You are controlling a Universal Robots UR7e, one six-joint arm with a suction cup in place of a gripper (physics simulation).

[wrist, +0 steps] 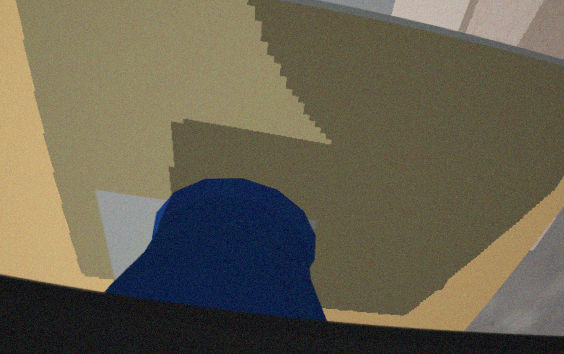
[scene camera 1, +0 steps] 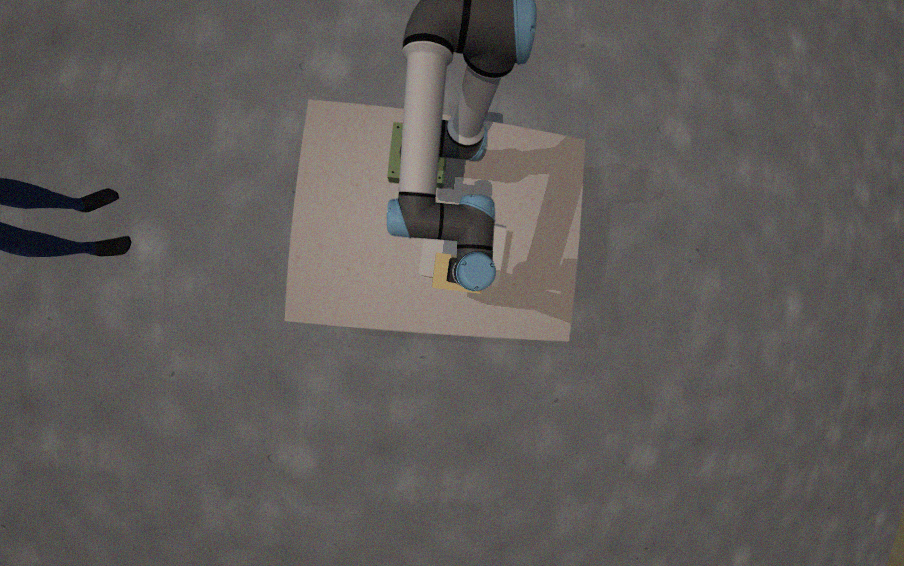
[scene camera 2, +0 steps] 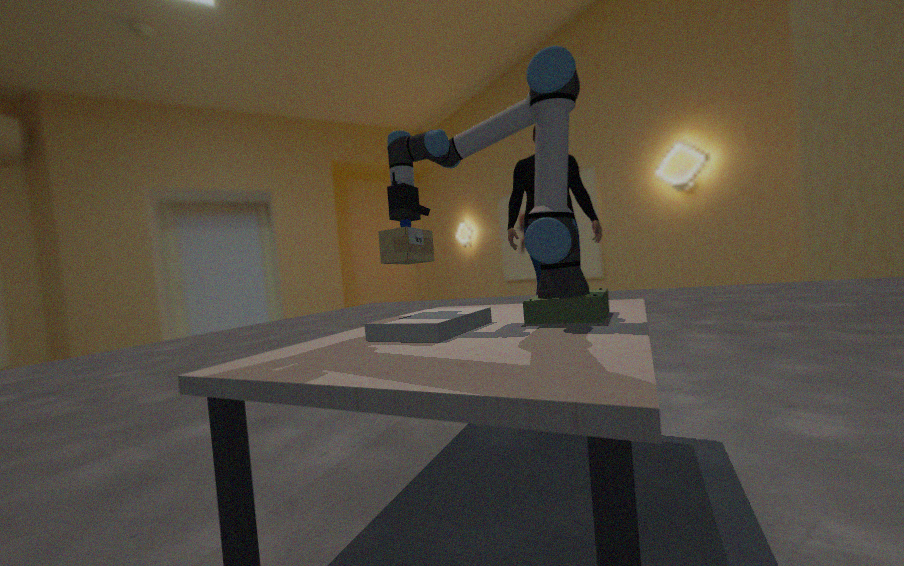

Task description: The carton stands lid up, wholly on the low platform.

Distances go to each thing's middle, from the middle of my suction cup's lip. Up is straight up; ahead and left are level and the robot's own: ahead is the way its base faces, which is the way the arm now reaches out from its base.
My suction cup is now 6 cm above the tan carton (scene camera 2: 406, 245). The rest, counted from my suction cup: low platform (scene camera 2: 431, 325) (30 cm below, 9 cm behind, 5 cm to the left).
